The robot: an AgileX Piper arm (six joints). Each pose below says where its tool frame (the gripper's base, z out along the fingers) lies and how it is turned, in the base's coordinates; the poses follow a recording.
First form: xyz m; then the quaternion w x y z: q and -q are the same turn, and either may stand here.
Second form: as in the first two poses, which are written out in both.
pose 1, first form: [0.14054, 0.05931, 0.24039, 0.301, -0.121, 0.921, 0.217]
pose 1, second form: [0.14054, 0.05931, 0.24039, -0.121, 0.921, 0.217, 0.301]
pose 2, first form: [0.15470, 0.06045, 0.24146, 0.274, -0.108, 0.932, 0.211]
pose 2, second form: [0.15470, 0.06045, 0.24146, -0.108, 0.932, 0.211, 0.274]
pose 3, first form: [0.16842, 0.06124, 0.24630, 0.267, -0.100, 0.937, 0.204]
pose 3, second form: [0.16842, 0.06124, 0.24630, -0.100, 0.937, 0.204, 0.267]
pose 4, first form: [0.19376, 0.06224, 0.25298, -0.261, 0.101, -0.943, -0.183]
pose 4, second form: [0.19376, 0.06224, 0.25298, -0.101, 0.943, 0.183, 0.261]
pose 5, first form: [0.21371, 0.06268, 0.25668, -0.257, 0.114, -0.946, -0.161]
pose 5, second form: [0.21371, 0.06268, 0.25668, -0.114, 0.946, 0.161, 0.257]
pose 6, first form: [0.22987, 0.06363, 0.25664, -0.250, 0.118, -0.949, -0.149]
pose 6, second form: [0.22987, 0.06363, 0.25664, -0.118, 0.949, 0.149, 0.250]
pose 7, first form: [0.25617, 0.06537, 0.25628, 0.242, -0.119, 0.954, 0.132]
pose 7, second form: [0.25617, 0.06537, 0.25628, -0.119, 0.954, 0.132, 0.242]
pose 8, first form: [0.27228, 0.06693, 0.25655, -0.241, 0.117, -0.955, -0.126]
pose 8, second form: [0.27228, 0.06693, 0.25655, -0.117, 0.955, 0.126, 0.241]
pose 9, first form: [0.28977, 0.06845, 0.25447, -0.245, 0.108, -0.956, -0.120]
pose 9, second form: [0.28977, 0.06845, 0.25447, -0.108, 0.956, 0.120, 0.245]
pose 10, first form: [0.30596, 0.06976, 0.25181, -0.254, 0.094, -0.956, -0.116]
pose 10, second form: [0.30596, 0.06976, 0.25181, -0.094, 0.956, 0.116, 0.254]
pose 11, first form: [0.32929, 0.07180, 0.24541, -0.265, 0.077, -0.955, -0.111]
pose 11, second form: [0.32929, 0.07180, 0.24541, -0.077, 0.955, 0.111, 0.265]
